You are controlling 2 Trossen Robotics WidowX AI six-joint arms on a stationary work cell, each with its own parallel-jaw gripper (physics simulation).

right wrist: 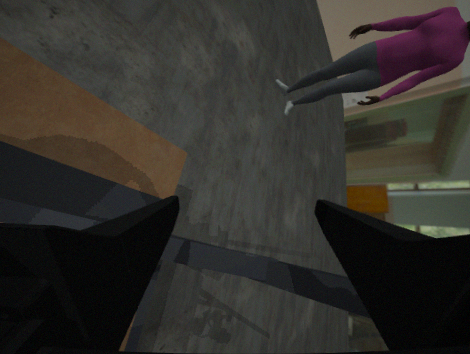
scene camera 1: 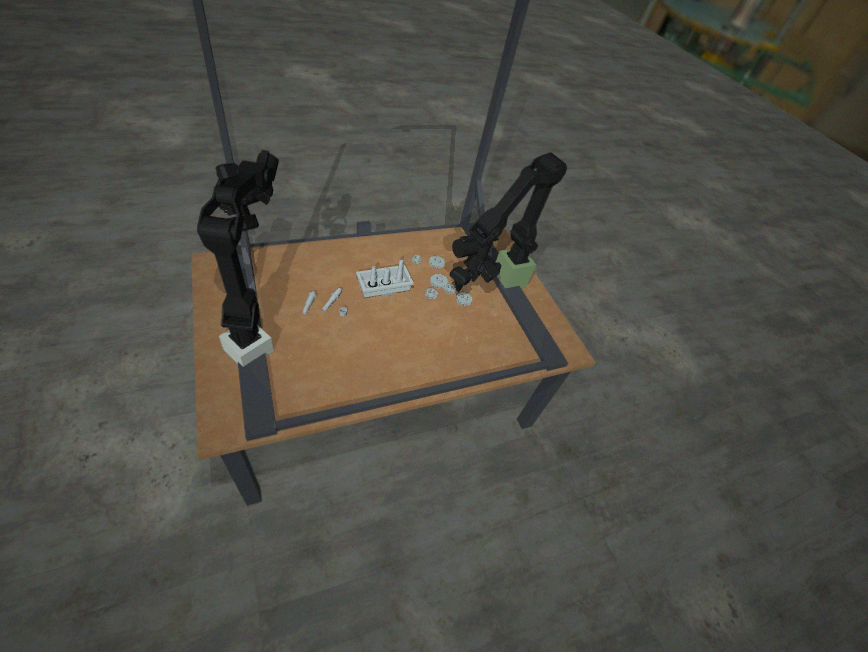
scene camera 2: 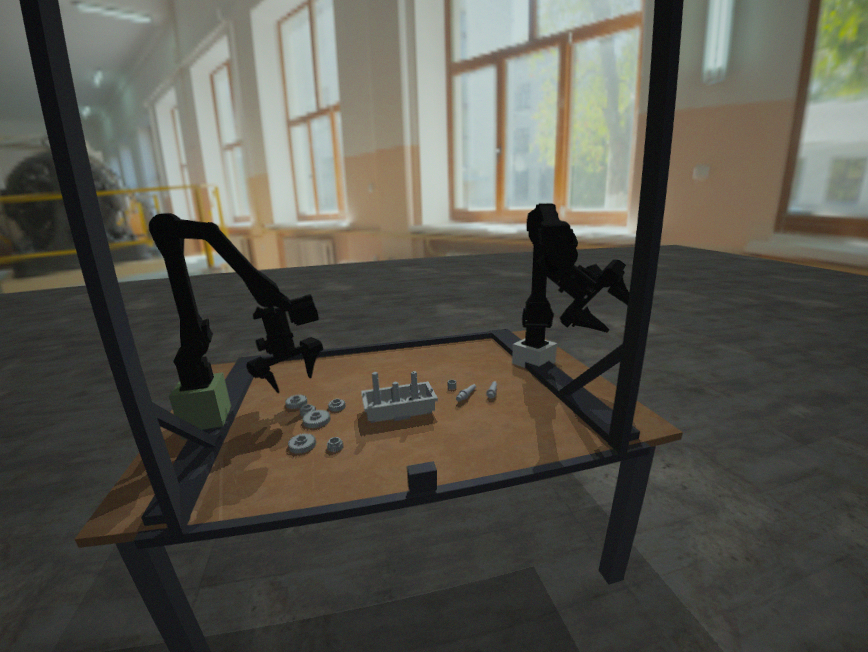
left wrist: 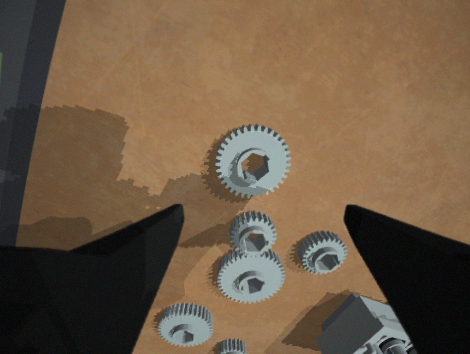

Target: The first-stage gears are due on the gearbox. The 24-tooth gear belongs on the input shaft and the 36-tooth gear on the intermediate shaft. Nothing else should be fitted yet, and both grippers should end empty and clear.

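Places are measured from the left arm's base along level axes (x down, y ahead, z right), in millimetres.
Pixels of known places: left gripper, fingertip midpoint: (scene camera 1: pixel 465 286) (scene camera 2: pixel 294 385) (left wrist: pixel 263 212); right gripper, fingertip midpoint: (right wrist: pixel 248 204) (scene camera 2: pixel 621 319); left arm's base at its link origin: (scene camera 1: pixel 517 257) (scene camera 2: pixel 197 383); right arm's base at its link origin: (scene camera 1: pixel 245 336) (scene camera 2: pixel 535 343).
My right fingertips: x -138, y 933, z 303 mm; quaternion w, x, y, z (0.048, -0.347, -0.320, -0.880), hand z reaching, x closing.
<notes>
For each thing: its top centre in the pictures, then the offset to it from my right fingertips. "spot": a spot on its surface instead.
- medium gear at its top centre: (left wrist: pixel 328 262) (scene camera 2: pixel 336 401) (scene camera 1: pixel 432 291) dx +237, dy -610, dz -296 mm
- partly cut-off small gear at a spot on its surface: (left wrist: pixel 232 345) spot: dx +249, dy -631, dz -130 mm
- gearbox housing at its top centre: (scene camera 2: pixel 398 391) (scene camera 1: pixel 385 275) dx +197, dy -458, dz -220 mm
- small round part at its top centre: (scene camera 2: pixel 451 381) (scene camera 1: pixel 343 310) dx +237, dy -289, dz -300 mm
A large gear (left wrist: pixel 275 150) (scene camera 1: pixel 463 298) (scene camera 2: pixel 295 402) lies flat on the table under my left gripper (left wrist: pixel 263 212) (scene camera 2: pixel 294 383), which is open and above it, apart. Below it in the left wrist view lie a small gear (left wrist: pixel 253 218), another large gear (left wrist: pixel 230 276), a medium gear (left wrist: pixel 322 241), a gear (left wrist: pixel 185 315) and a partly cut-off small gear (left wrist: pixel 232 345). I cannot count their teeth. The gearbox housing (scene camera 1: pixel 385 289) (scene camera 2: pixel 399 407) holds three upright shafts, with no gear visible on them. My right gripper (right wrist: pixel 248 204) (scene camera 2: pixel 616 315) is open, empty and raised beyond the table's edge.
Two loose rod-like parts (scene camera 1: pixel 309 302) (scene camera 1: pixel 332 298) and a small round part (scene camera 1: pixel 343 311) lie left of the housing in scene camera 1. Dark frame rails edge the table, with tall posts at its corners. A person (right wrist: pixel 417 50) stands far off in the right wrist view.
</notes>
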